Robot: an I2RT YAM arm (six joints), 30 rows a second.
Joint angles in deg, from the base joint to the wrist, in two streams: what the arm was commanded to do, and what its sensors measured. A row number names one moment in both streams.
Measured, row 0:
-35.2, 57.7, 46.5, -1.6, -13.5, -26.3
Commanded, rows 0 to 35:
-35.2, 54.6, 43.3, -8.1, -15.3, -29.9
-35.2, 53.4, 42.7, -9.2, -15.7, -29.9
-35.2, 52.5, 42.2, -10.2, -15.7, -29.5
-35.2, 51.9, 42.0, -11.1, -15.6, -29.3
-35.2, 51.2, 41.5, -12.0, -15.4, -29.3
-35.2, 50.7, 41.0, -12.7, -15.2, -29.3
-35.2, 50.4, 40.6, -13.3, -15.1, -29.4
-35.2, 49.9, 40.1, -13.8, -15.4, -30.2
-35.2, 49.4, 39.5, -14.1, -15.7, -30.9
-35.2, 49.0, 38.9, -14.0, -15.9, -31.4
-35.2, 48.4, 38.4, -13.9, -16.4, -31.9
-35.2, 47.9, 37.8, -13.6, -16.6, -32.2
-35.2, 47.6, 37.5, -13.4, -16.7, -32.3
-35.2, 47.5, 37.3, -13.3, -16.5, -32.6
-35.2, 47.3, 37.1, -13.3, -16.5, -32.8
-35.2, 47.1, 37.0, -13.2, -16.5, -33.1
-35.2, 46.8, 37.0, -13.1, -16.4, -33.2
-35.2, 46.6, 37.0, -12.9, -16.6, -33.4
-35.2, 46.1, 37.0, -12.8, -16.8, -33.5
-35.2, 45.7, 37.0, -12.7, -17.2, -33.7
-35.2, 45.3, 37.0, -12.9, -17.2, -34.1
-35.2, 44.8, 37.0, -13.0, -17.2, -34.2
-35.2, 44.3, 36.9, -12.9, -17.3, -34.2
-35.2, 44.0, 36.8, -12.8, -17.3, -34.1
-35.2, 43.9, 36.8, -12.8, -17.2, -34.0
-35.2, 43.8, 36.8, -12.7, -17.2, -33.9
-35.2, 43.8, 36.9, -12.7, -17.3, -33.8
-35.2, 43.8, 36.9, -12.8, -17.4, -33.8
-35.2, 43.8, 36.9, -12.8, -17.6, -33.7
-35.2, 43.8, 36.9, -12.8, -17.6, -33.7
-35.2, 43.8, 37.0, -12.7, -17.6, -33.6
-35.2, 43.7, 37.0, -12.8, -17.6, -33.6
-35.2, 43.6, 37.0, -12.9, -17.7, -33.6
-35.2, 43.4, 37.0, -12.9, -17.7, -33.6
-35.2, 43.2, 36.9, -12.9, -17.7, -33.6
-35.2, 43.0, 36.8, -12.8, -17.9, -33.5
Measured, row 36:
-35.2, 44.1, 37.3, -12.4, -16.8, -33.1
